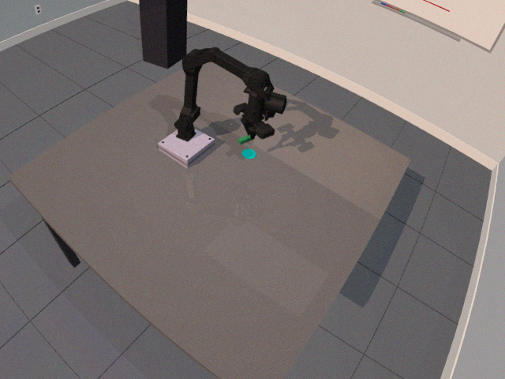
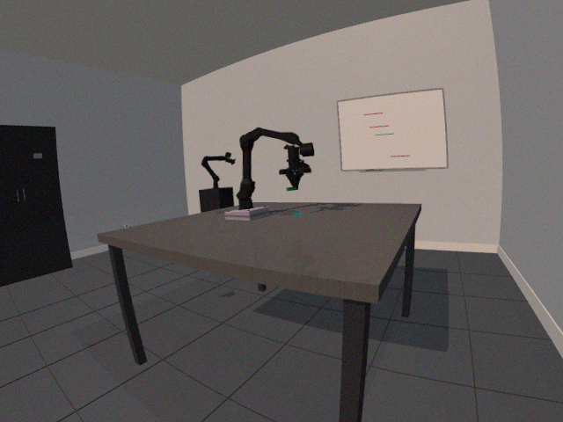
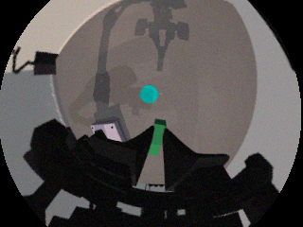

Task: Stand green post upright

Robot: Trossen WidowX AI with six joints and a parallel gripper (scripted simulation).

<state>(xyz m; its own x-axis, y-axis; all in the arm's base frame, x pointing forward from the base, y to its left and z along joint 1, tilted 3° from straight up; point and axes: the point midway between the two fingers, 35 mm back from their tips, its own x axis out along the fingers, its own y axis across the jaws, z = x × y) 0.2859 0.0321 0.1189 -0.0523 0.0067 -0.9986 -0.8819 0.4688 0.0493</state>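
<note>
Right now my gripper tip is 2 cm past the cyan circle, 5 cm to the right of it and 14 cm above it. Also, from my gripper tip: green post 1 cm behind, 2 cm to the right.
</note>
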